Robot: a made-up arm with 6 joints. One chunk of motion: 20 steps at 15 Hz.
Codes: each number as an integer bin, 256 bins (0 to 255) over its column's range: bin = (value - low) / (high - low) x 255, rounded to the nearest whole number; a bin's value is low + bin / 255 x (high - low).
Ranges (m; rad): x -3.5..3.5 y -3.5..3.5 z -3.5..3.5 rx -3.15..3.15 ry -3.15..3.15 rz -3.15..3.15
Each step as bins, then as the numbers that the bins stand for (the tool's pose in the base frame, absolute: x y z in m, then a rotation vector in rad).
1 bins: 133 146 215 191 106 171
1 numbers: 0.1510 0.5078 2.4020 1.5688 -0.5312 1.0747
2 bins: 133 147 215 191 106 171
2 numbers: 0.1510 0.5353 2.4020 1.5688 -0.5312 1.0747
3 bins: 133 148 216 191 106 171
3 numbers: 0.1510 0.5627 2.4294 1.5688 -0.5312 1.0747
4 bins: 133 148 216 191 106 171
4 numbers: 0.1510 0.5627 2.4294 1.5688 -0.5312 1.0747
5 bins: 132 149 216 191 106 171
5 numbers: 0.1235 0.5902 2.4294 1.5688 -0.5312 1.0747
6 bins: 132 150 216 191 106 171
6 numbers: 0.1235 0.6176 2.4294 1.5688 -0.5312 1.0747
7 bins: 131 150 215 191 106 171
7 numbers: 0.0961 0.6176 2.4020 1.5688 -0.5312 1.0747
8 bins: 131 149 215 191 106 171
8 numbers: 0.0961 0.5902 2.4020 1.5688 -0.5312 1.0747
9 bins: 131 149 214 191 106 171
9 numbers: 0.0961 0.5902 2.3745 1.5688 -0.5312 1.0747
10 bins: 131 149 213 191 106 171
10 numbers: 0.0961 0.5902 2.3471 1.5688 -0.5312 1.0747
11 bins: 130 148 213 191 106 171
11 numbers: 0.0686 0.5627 2.3471 1.5688 -0.5312 1.0747
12 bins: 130 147 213 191 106 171
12 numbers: 0.0686 0.5353 2.3471 1.5688 -0.5312 1.0747
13 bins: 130 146 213 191 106 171
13 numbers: 0.0686 0.5078 2.3471 1.5688 -0.5312 1.0747
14 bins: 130 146 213 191 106 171
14 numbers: 0.0686 0.5078 2.3471 1.5688 -0.5312 1.0747
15 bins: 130 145 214 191 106 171
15 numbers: 0.0686 0.4804 2.3745 1.5688 -0.5312 1.0747
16 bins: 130 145 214 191 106 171
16 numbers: 0.0686 0.4804 2.3745 1.5688 -0.5312 1.0747
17 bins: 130 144 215 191 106 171
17 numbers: 0.0686 0.4529 2.4020 1.5688 -0.5312 1.0747
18 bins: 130 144 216 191 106 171
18 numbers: 0.0686 0.4529 2.4294 1.5688 -0.5312 1.0747
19 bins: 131 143 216 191 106 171
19 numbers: 0.0961 0.4255 2.4294 1.5688 -0.5312 1.0747
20 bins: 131 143 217 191 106 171
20 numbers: 0.0961 0.4255 2.4569 1.5688 -0.5312 1.0747
